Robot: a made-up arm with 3 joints. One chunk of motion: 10 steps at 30 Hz.
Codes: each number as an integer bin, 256 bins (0 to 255) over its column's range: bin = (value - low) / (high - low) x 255, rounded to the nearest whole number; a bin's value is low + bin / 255 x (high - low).
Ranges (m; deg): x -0.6..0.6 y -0.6..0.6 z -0.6..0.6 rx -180..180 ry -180..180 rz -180..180
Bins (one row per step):
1: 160 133 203 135 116 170
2: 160 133 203 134 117 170
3: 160 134 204 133 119 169
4: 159 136 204 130 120 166
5: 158 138 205 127 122 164
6: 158 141 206 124 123 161
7: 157 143 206 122 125 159
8: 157 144 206 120 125 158
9: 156 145 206 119 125 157
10: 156 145 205 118 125 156
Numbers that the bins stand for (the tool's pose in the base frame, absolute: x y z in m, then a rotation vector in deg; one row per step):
1: 0.1529 0.0259 0.3553 10.59 -16.24 60.00
2: 0.1529 0.0259 0.3553 9.18 -14.82 60.00
3: 0.1529 0.0306 0.3600 7.76 -12.00 58.59
4: 0.1482 0.0400 0.3600 3.53 -10.59 54.35
5: 0.1435 0.0494 0.3647 -0.71 -7.76 51.53
6: 0.1435 0.0635 0.3694 -4.94 -6.35 47.29
7: 0.1388 0.0729 0.3694 -7.76 -3.53 44.47
8: 0.1388 0.0776 0.3694 -10.59 -3.53 43.06
9: 0.1341 0.0824 0.3694 -12.00 -3.53 41.65
10: 0.1341 0.0824 0.3647 -13.41 -3.53 40.24

